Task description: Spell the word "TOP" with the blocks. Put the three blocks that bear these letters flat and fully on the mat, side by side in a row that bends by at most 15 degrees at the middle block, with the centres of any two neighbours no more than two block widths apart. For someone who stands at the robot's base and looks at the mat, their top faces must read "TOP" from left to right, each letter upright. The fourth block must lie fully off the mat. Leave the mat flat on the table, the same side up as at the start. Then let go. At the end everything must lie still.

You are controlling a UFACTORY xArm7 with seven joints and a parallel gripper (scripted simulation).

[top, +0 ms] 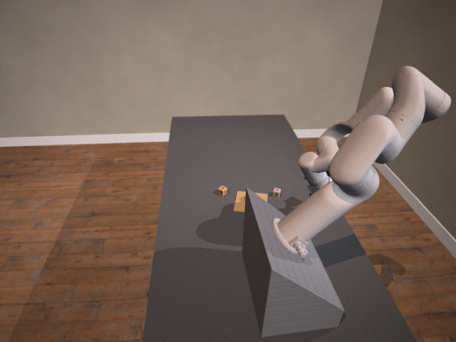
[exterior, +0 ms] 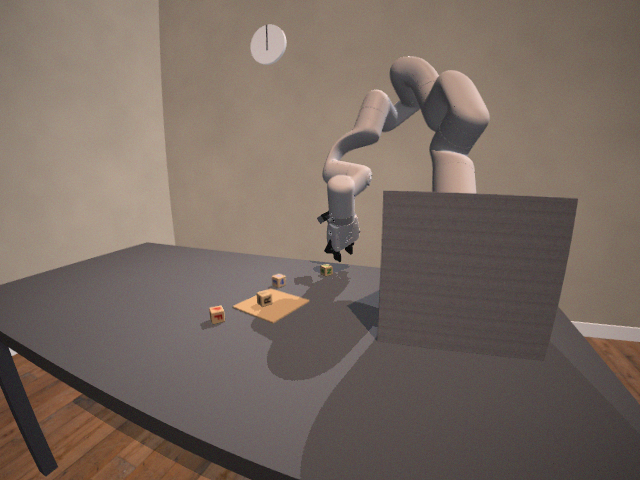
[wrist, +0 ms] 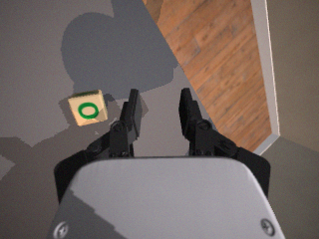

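Right now my hand is 150 mm short of the tan mat, 290 mm to the right of it and 60 mm above it. The rest, counted from my hand: blue-lettered block: 170 mm ahead, 160 mm to the left, 50 mm below.
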